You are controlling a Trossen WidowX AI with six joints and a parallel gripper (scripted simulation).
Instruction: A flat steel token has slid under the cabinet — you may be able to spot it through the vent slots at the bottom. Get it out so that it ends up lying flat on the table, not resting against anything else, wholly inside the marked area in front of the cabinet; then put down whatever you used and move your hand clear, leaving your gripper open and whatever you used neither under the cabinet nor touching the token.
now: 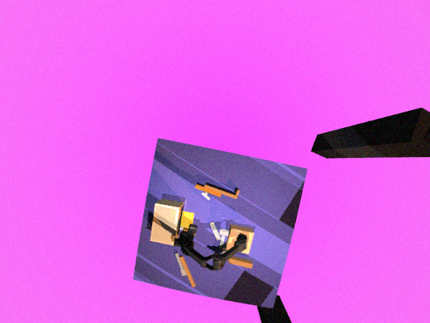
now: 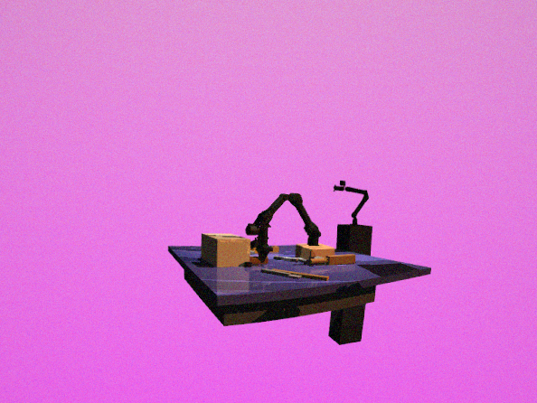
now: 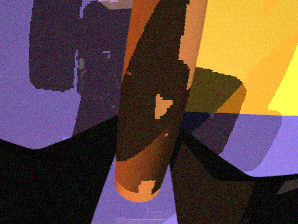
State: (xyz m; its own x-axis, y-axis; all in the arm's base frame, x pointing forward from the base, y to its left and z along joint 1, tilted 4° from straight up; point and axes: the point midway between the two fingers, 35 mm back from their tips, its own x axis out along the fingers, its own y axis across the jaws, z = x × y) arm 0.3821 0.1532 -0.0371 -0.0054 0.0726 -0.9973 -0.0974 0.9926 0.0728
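Now: the grey bar 18 cm behind my gripper tip and 9 cm to the right of it. Also, from my gripper tip: orange stick (35 cm to the left, 10 cm behind); then small white piece (33 cm to the right, 1 cm ahead); then orange bar (39 cm to the right, 1 cm ahead, 1 cm above).
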